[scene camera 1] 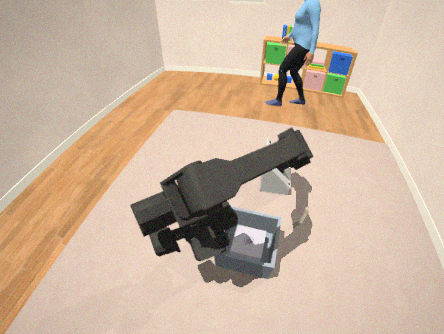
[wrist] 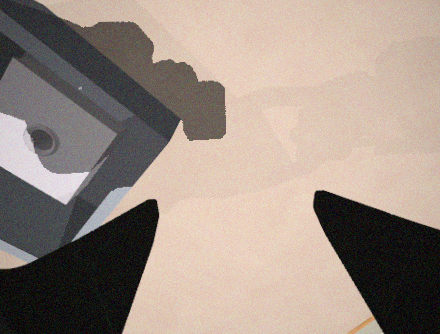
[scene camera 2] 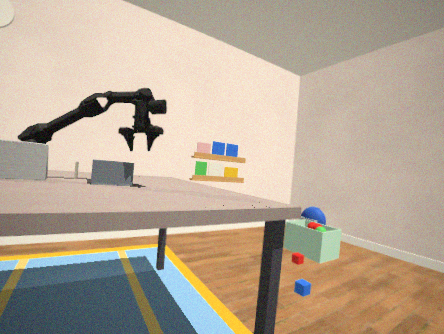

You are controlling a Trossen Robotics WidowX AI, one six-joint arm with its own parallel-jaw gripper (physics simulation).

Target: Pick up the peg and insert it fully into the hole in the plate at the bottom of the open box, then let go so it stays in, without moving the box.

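Frame: origin at the arm's base, x back, y right, z up, level; metres.
Where they show: gripper, between the fingertips: [wrist: 236,203] [scene camera 2: 139,151]; arm's base, origin of its link: [scene camera 2: 28,153].
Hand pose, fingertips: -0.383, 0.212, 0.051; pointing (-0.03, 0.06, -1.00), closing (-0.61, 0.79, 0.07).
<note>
Things, the pixels of their centre, and the offset from my fingertips, as dx, dy, dz.
- thin pale peg, middle of its body: [scene camera 1: 304,215] [scene camera 2: 76,169] +0.200, -0.311, -0.109
- open blue-grey box, middle of its body: [wrist: 48,137] [scene camera 1: 248,242] [scene camera 2: 111,172] +0.076, -0.132, -0.100
- plate, middle of its body: [wrist: 58,133] [scene camera 1: 248,244] +0.076, -0.132, -0.115
The thin pale peg [scene camera 1: 303,215] [scene camera 2: 76,170] stands upright on the table, apart from the box; it does not show in the wrist view. The open blue-grey box [scene camera 1: 240,266] [scene camera 2: 111,173] [wrist: 150,112] sits on the table. The plate [scene camera 1: 254,233] [wrist: 75,127] lies at its bottom, partly in shadow, and its round hole [wrist: 43,141] shows empty in the wrist view. My gripper [scene camera 2: 140,149] [wrist: 236,203] is open and empty, pointing down, high above the table and off to one side of the box. In scene camera 1 the arm hides the fingertips and part of the box.
A light grey angled block [scene camera 1: 274,184] [scene camera 2: 25,160] stands under the arm's base end, beyond the peg from the box. The table's edge [scene camera 2: 200,217] runs across scene camera 2. A person [scene camera 1: 305,30] and a cube shelf [scene camera 1: 309,44] are in the background, away from the table.
</note>
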